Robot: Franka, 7 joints.
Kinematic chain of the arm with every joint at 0, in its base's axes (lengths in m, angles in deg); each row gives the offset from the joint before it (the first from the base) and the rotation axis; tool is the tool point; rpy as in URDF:
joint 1: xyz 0 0 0.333 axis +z
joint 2: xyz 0 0 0 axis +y
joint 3: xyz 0 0 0.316 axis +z
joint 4: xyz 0.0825 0 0 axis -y
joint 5: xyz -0.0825 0 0.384 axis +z
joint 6: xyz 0 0 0 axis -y
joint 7: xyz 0.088 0 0 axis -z
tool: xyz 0 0 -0.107 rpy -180 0 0
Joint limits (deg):
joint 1: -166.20..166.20
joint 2: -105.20..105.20
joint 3: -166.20..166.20
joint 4: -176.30..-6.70
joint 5: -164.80..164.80
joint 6: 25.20..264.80
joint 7: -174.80..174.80
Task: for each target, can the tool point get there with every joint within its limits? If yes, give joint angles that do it. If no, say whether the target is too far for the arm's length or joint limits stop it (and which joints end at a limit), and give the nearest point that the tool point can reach.
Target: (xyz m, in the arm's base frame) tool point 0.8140 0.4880 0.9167
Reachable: no: too far | nearest point 0.6267 0.3757 0.7824 | short by 0.256 m
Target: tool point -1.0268 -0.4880 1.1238
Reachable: no: too far | nearest point -0.6361 -0.3023 0.8229 | short by 0.527 m
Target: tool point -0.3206 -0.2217 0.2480
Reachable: yes | joints -46.81 21.98 -86.66 -162.72 28.53 182.46 -84.69
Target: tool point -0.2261 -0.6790 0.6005
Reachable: yes | joints -67.87 47.58 -82.44 -69.02 101.78 88.72 -34.33
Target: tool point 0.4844 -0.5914 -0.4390
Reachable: no: too far | nearest point 0.3881 -0.4738 -0.2465 | short by 0.245 m
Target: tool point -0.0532 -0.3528 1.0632
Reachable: yes | joints -120.75 -4.25 30.08 -45.90 108.01 175.64 -34.53
